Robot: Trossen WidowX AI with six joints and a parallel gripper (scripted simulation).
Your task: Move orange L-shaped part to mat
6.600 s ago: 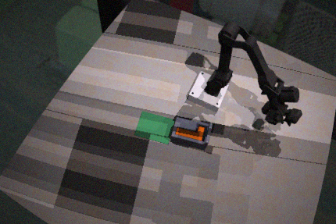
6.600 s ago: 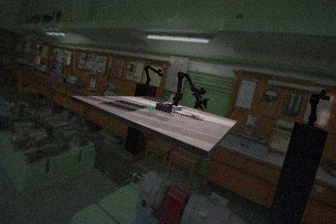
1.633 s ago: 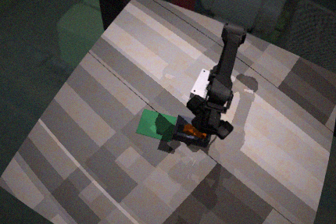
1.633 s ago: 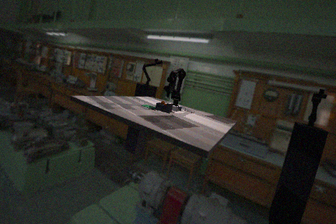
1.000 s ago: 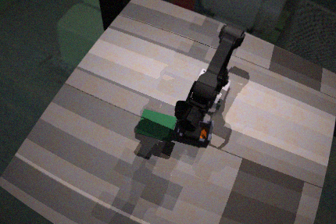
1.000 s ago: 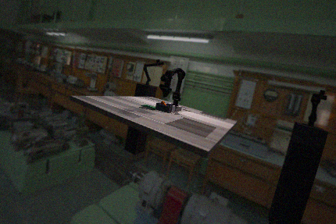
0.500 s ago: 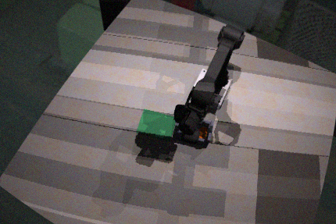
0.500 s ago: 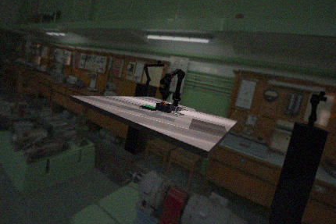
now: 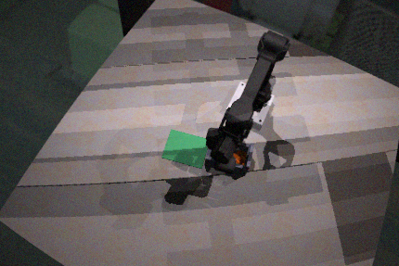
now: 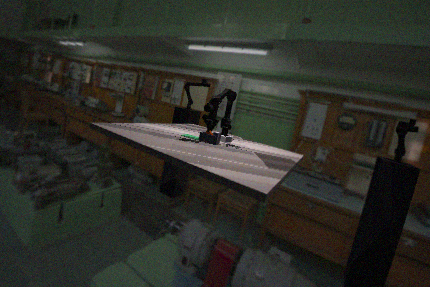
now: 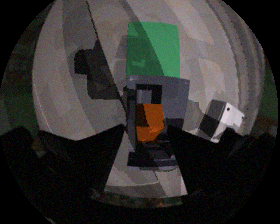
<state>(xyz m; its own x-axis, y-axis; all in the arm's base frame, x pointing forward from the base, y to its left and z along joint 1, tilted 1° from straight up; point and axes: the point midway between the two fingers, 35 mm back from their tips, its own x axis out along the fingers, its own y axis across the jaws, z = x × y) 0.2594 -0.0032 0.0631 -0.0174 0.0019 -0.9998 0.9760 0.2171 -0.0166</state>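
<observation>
The orange L-shaped part lies 2 cm behind my gripper tip, 3 cm to the left of it and 4 cm below it. Round my gripper tip: green mat (1 cm ahead, 15 cm to the right, 10 cm below).
</observation>
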